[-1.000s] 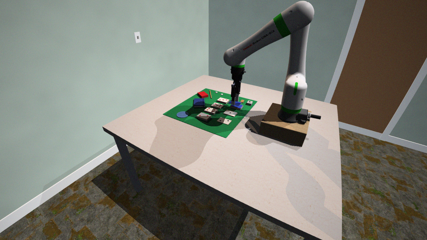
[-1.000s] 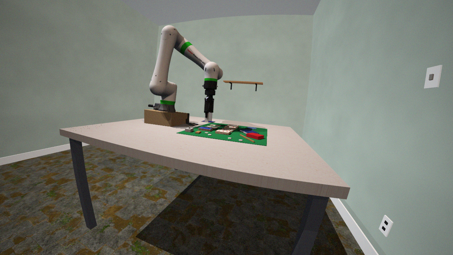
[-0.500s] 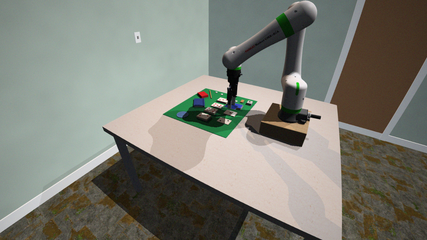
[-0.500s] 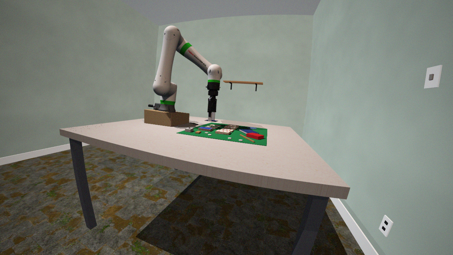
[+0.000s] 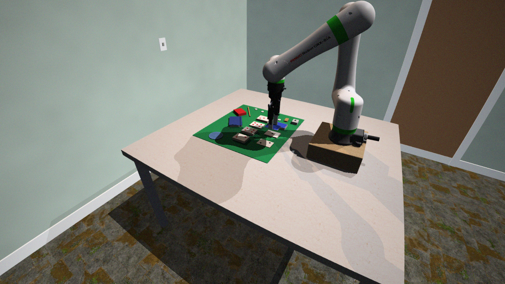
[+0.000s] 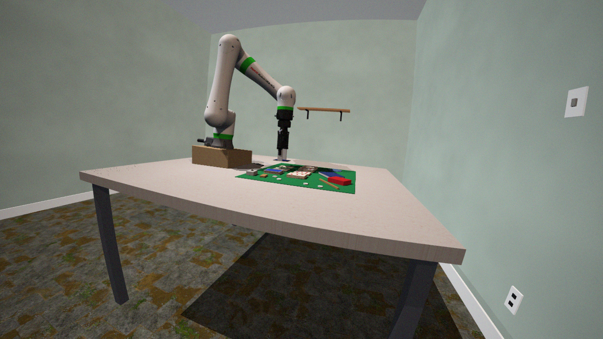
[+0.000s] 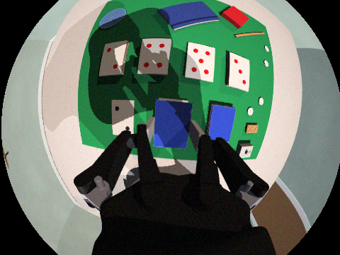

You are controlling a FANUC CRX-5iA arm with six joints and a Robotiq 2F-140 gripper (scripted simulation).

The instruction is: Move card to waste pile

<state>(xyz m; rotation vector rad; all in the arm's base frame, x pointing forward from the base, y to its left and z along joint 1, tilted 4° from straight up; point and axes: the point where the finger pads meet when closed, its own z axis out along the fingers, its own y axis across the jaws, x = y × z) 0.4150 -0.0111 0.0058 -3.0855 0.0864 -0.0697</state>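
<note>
My hand is 120 mm to the right of the black-pip card and 80 mm above it. Also, from my hand: pencil (290 mm ahead, 240 mm to the right, 80 mm below); then red block (340 mm ahead, 180 mm to the right, 80 mm below); then mat (160 mm ahead, 30 mm to the right, 100 mm below).
</note>
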